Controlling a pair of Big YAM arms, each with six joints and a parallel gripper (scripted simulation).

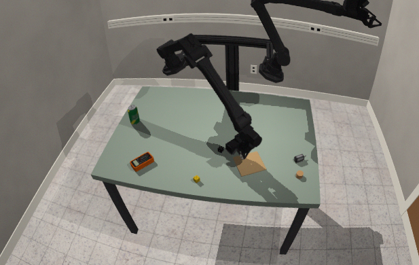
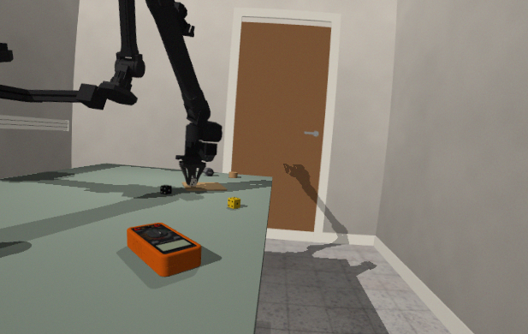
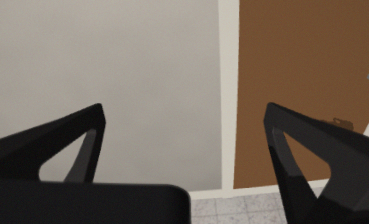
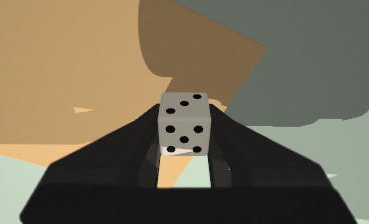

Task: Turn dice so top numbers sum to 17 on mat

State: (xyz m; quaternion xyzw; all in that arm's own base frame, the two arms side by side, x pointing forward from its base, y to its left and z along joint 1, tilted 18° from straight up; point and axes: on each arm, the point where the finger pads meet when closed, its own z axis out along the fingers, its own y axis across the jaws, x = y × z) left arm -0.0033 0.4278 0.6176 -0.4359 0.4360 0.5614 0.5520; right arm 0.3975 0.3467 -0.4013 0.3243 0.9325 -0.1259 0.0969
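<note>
The white die lies right at my right hand. Also, from my right hand: black die: 13 cm to the right, 4 cm behind, 1 cm below; yellow die: 21 cm to the right, 18 cm ahead, 1 cm below; tan mat: 4 cm to the left, 3 cm ahead, 2 cm below.
</note>
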